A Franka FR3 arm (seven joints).
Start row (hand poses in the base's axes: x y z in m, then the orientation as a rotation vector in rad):
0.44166 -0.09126 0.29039 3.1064 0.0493 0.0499
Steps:
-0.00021 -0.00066 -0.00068 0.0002 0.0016 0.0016
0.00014 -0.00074 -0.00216 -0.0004 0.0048 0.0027
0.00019 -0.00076 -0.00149 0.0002 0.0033 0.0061
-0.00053 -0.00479 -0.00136 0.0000 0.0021 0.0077
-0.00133 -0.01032 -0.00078 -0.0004 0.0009 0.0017
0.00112 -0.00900 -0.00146 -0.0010 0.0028 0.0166
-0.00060 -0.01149 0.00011 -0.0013 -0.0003 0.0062
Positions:
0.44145 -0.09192 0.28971 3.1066 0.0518 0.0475
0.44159 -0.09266 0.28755 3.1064 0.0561 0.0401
0.44178 -0.09342 0.28606 3.1066 0.0657 0.0351
0.44125 -0.09821 0.28470 3.1065 0.0777 0.0320
0.43992 -0.10853 0.28392 3.1061 0.0804 0.0306
0.44104 -0.11753 0.28246 3.1046 0.1062 0.0266
0.44044 -0.12902 0.28257 3.1030 0.1158 0.0272

